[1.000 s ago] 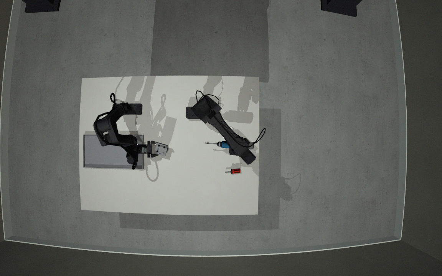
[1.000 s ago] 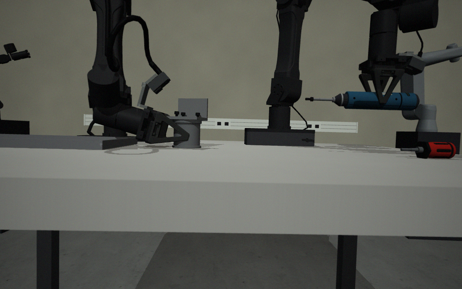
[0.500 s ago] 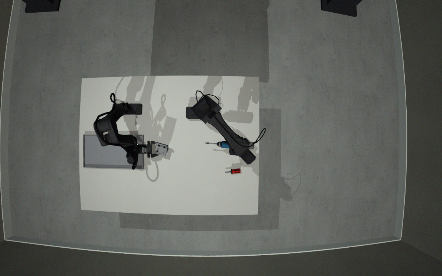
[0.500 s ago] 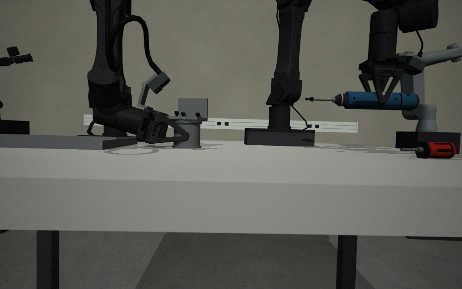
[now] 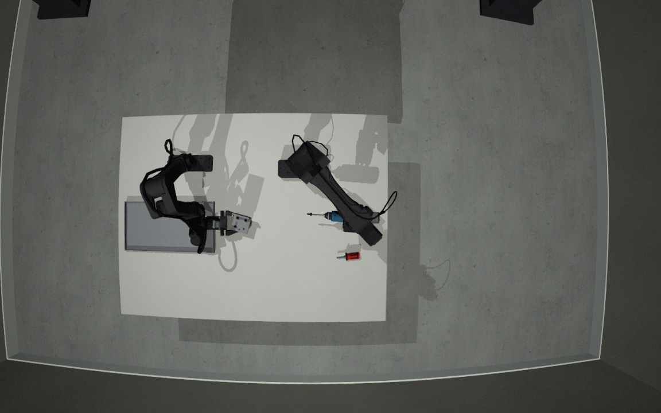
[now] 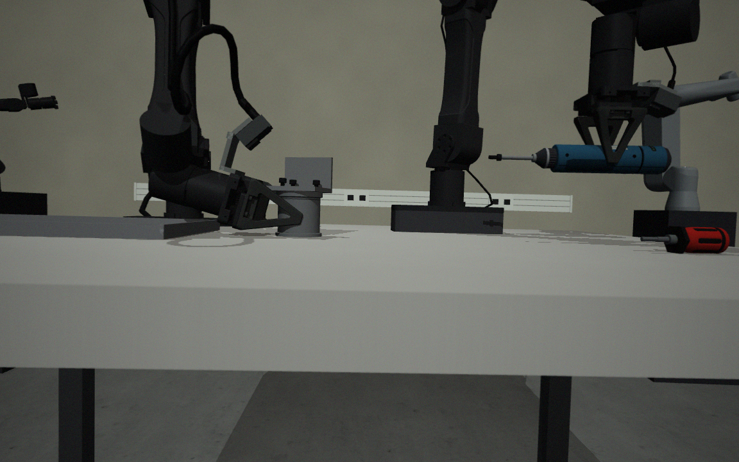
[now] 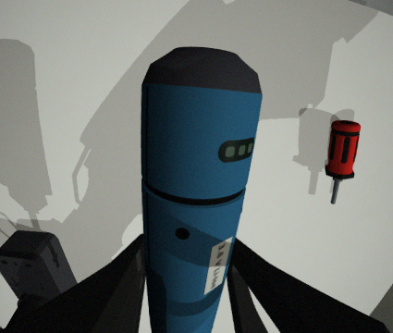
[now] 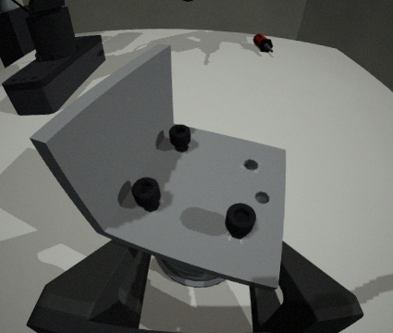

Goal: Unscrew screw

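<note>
Right now my right hand is right at the joint module. Round my right hand: flat grey plate (40 mm ahead, 340 mm to the right, 20 mm below); then grey l-shaped bracket (50 mm above); then screwdriver bit (60 mm behind, 300 mm to the left, 90 mm above).
</note>
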